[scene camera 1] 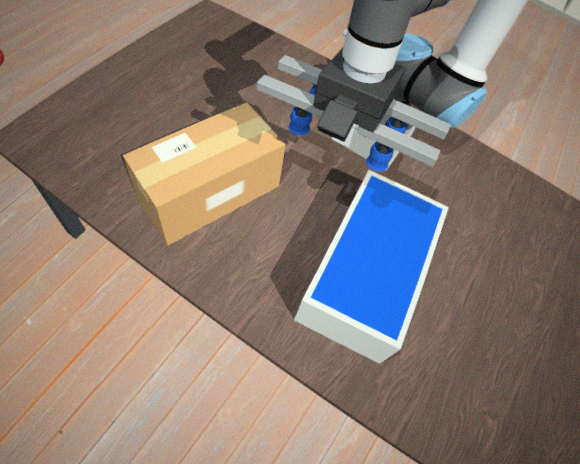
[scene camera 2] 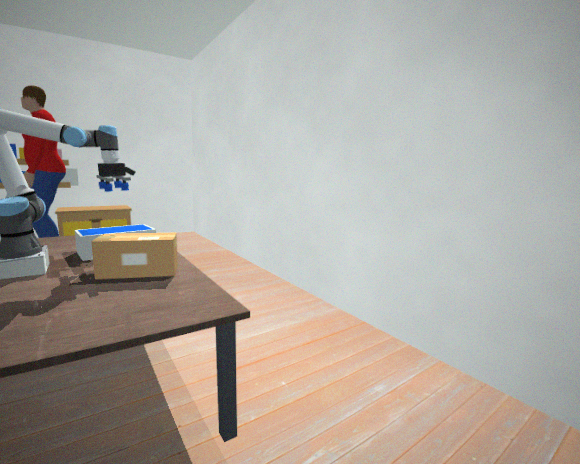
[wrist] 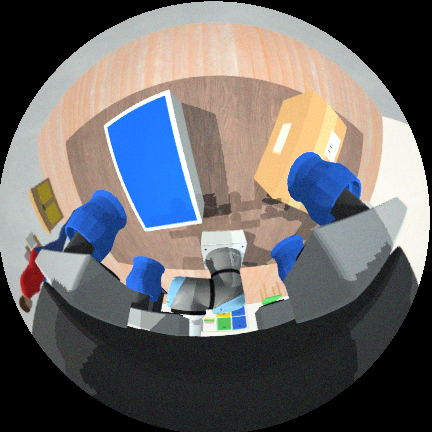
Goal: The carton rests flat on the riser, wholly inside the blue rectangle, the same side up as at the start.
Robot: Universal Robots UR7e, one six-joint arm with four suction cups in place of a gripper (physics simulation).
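Pixels of known places: hand, its tool point: (scene camera 2: 113, 189) (wrist: 208, 235); arm's base, origin of its link: (scene camera 2: 21, 253) (wrist: 223, 257).
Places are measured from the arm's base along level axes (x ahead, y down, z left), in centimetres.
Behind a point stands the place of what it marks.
Note:
The brown carton (scene camera 1: 220, 175) {x 45.3, y -7.6, z -21.3 cm} (scene camera 2: 112, 260) {x 30.3, y 0.3, z -31.2 cm} (wrist: 300, 130) {x 46.5, y -7.4, z -21.7 cm} lies flat on the table, its taped side with the barcode label up. The white riser (scene camera 1: 345, 332) {x 58.8, y 0.6, z 15.4 cm} (scene camera 2: 86, 246) {x 25.3, y 1.1, z 4.3 cm} (wrist: 190, 160) {x 39.6, y 2.5, z 4.7 cm} stands apart from it, with the blue rectangle (scene camera 1: 385, 255) {x 41.9, y -4.1, z 15.7 cm} (scene camera 2: 117, 230) {x 41.0, y -4.1, z 11.7 cm} (wrist: 150, 160) {x 42.9, y -4.1, z 13.0 cm} on its top. My gripper (scene camera 1: 345, 125) {x 38.3, y -26.3, z -0.8 cm} (scene camera 2: 114, 185) {x 38.3, y -26.3, z -0.8 cm} (wrist: 214, 235) {x 38.3, y -26.3, z -0.8 cm} is open and holds nothing. Its four blue cups point down and hang high above the table, touching neither carton nor riser. In the wrist view one cup covers part of the carton.
The dark wooden table (scene camera 1: 500, 300) {x 30.3, y 7.9, z 46.5 cm} (scene camera 2: 125, 320) {x 25.4, y 7.9, z -72.4 cm} (wrist: 240, 110) {x 53.3, y 7.9, z -11.9 cm} carries the arm's base (scene camera 2: 22, 265) {x 0.2, y 3.2, z -9.0 cm} (wrist: 222, 239) {x 8.7, y 2.4, z -0.8 cm}. A person in a red top (scene camera 2: 45, 150) (wrist: 31, 277) stands beyond the table, near a wooden cabinet (scene camera 2: 95, 210) (wrist: 47, 205).

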